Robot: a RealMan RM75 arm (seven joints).
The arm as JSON. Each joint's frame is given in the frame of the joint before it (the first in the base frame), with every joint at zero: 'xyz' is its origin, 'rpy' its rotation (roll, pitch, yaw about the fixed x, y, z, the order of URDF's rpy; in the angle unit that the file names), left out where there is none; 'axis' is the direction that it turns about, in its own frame. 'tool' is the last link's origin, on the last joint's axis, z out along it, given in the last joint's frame.
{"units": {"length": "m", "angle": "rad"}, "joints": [
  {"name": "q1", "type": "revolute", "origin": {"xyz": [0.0, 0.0, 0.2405], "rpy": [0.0, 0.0, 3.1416]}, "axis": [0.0, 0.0, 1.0]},
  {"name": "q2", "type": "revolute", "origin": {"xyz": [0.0, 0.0, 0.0], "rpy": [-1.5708, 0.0, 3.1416]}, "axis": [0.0, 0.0, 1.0]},
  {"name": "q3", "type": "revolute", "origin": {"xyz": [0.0, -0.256, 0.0], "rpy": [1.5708, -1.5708, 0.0]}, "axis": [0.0, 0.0, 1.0]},
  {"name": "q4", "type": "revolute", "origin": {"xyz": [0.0, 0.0, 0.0], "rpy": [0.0, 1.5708, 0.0]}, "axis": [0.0, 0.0, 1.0]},
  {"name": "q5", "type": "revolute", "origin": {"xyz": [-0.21, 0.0, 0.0], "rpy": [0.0, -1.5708, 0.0]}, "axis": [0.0, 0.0, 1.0]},
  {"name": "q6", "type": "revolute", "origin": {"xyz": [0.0, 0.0, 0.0], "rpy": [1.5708, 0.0, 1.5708]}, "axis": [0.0, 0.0, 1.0]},
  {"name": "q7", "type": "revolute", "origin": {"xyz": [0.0, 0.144, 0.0], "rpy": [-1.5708, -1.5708, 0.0]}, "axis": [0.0, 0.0, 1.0]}
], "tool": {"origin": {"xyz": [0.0, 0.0, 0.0], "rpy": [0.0, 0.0, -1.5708]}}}
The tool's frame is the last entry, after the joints.
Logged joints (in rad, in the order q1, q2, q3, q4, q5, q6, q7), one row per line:
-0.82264 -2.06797 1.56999 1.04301 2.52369 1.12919 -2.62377
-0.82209 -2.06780 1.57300 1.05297 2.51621 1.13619 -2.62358
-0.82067 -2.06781 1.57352 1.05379 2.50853 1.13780 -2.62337
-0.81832 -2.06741 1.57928 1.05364 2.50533 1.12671 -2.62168
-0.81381 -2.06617 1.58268 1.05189 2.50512 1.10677 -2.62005
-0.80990 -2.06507 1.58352 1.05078 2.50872 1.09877 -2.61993
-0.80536 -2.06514 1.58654 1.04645 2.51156 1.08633 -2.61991
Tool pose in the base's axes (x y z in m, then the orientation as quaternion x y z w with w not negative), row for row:
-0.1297 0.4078 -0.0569 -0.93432 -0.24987 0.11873 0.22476
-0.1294 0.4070 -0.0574 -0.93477 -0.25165 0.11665 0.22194
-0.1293 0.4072 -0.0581 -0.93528 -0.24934 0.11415 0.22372
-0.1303 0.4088 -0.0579 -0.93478 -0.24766 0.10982 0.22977
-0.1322 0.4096 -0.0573 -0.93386 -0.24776 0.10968 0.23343
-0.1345 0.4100 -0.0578 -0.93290 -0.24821 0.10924 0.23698
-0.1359 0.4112 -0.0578 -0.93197 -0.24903 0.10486 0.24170
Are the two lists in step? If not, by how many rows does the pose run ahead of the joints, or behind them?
The pose runs 1 row ahead of the joints: the pose in row i belongs to the joints in row i + 1.
